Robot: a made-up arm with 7 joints.
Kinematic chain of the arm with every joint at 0, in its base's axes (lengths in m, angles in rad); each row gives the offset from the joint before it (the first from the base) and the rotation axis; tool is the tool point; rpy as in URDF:
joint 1: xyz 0 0 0.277 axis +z
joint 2: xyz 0 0 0 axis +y
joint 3: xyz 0 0 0.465 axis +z
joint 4: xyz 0.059 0 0 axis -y
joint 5: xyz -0.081 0 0.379 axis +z
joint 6: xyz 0 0 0 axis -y
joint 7: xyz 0.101 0 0 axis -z
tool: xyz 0 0 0 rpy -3.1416 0 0
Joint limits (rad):
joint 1: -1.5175..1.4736
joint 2: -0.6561..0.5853
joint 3: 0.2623..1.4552
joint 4: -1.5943..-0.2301
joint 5: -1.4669..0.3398
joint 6: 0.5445..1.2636
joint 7: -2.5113..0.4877
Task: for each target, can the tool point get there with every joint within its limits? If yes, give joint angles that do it. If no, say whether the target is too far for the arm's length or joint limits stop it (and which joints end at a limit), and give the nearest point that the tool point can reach.
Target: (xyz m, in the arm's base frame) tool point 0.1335 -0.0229 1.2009
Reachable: yes | joints -0.7838 -0.0836 0.4354 -0.3837 -0.1739 1.0745 -1.7804
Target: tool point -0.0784 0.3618 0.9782
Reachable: yes | joints 0.9484 -0.2713 0.5625 -1.3390 0.1021 1.1188 -1.6210
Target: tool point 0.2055 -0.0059 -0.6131
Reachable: no: joint limits stop it (at a limit: joint 2, joint 3, joint 4, joint 6) | nearest point 0.6557 -0.0188 0.3892 | short by 1.099 m
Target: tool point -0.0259 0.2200 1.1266
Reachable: yes | joints 1.2334 -0.1981 0.4573 -0.8947 -1.3291 0.7363 0.2355
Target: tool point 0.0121 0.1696 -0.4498
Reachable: no: joint limits stop it (at a limit: joint 2, joint 3, joint 4, joint 6) | nearest point 0.0467 0.6542 0.3893 | short by 0.970 m
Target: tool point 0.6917 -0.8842 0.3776
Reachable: no: too far | nearest point 0.4707 -0.6017 0.4909 | short by 0.376 m
